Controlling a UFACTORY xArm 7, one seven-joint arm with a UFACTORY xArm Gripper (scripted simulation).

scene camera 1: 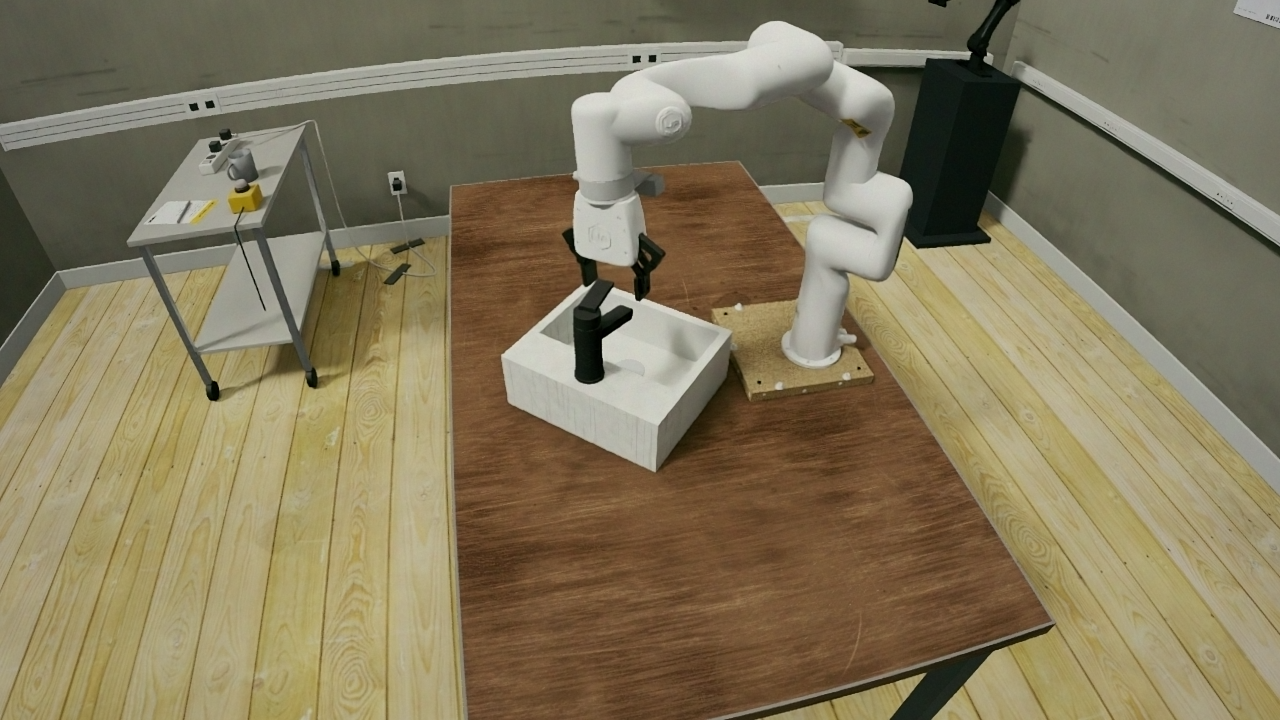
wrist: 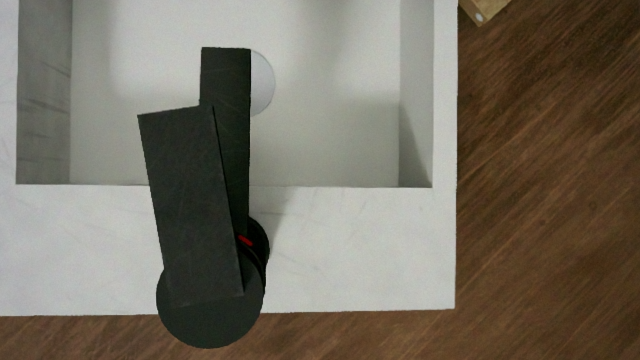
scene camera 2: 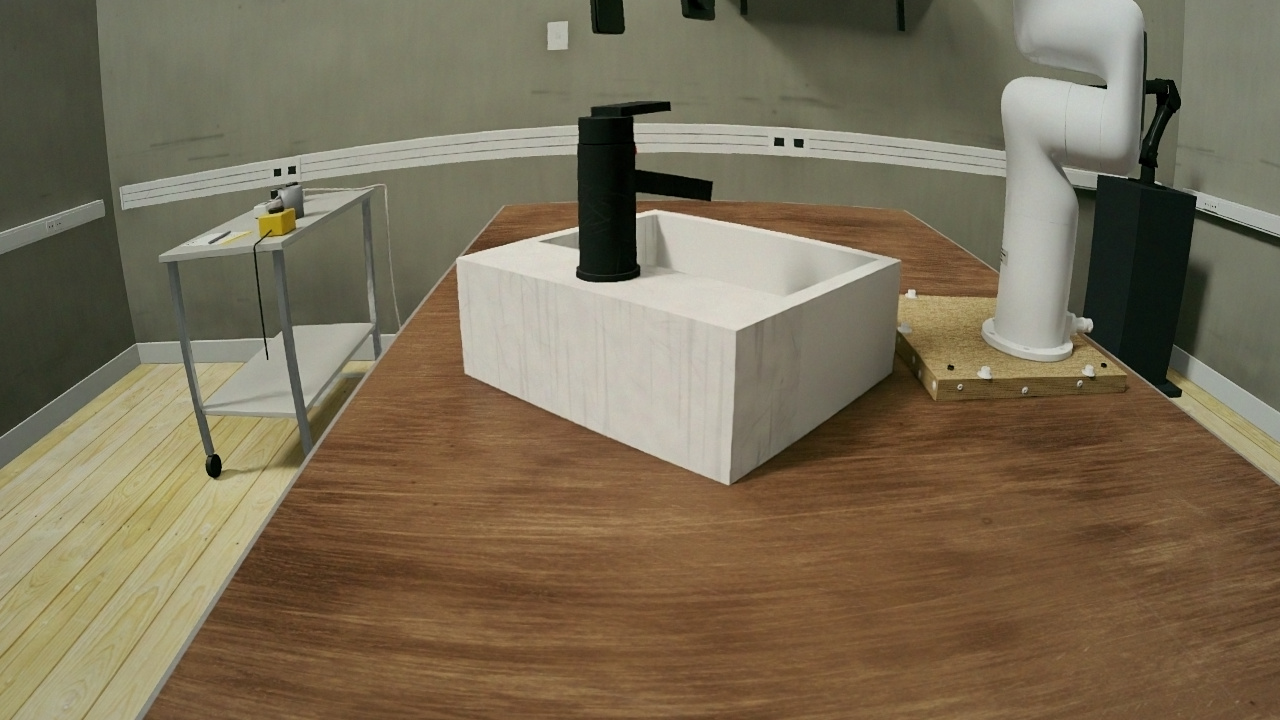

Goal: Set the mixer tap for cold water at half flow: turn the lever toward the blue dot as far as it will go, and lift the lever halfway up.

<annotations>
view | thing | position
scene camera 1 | my gripper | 616, 289
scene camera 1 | white basin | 662, 367
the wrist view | lever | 182, 152
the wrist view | white basin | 353, 127
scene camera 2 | lever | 639, 107
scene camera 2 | white basin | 717, 378
</annotations>
